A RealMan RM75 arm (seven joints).
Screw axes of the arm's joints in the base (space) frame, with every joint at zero. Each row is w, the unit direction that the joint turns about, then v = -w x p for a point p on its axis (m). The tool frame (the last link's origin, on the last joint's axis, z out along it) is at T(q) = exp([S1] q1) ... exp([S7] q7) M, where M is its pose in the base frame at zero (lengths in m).
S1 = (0, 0, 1, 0, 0, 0)
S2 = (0, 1, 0, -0.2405, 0, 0)
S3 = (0, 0, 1, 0, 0, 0)
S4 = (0, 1, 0, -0.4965, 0, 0)
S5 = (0, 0, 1, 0, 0, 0)
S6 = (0, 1, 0, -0.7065, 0, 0)
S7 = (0, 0, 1, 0, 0, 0)
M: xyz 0 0 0.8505 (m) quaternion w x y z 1 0 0 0
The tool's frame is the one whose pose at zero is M.
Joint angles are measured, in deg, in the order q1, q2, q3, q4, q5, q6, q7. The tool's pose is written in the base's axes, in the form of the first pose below.
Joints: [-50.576 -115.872 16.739 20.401 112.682 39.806 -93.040]
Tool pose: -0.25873 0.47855 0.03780 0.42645 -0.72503 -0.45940 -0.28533
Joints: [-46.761 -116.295 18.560 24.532 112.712 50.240 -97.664]
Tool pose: -0.26136 0.45946 0.04190 0.37382 -0.73946 -0.46092 -0.31783
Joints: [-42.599 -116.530 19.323 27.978 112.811 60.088 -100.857]
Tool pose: -0.26917 0.43522 0.04633 0.32526 -0.75031 -0.46411 -0.34036
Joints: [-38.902 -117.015 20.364 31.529 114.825 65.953 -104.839]
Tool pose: -0.28188 0.41302 0.04812 0.29532 -0.75510 -0.47980 -0.33527
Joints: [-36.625 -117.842 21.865 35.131 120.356 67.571 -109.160]
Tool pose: -0.29553 0.39772 0.04381 0.28436 -0.76312 -0.50129 -0.29240
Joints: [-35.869 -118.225 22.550 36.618 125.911 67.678 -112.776]
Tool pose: -0.30581 0.38912 0.03790 0.27721 -0.76551 -0.52364 -0.25090
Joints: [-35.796 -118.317 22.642 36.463 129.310 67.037 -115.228]
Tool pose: -0.31250 0.38510 0.03272 0.27317 -0.76105 -0.54272 -0.22722
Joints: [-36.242 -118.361 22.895 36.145 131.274 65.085 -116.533]
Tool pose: -0.31586 0.38709 0.03035 0.28117 -0.75696 -0.55083 -0.21107
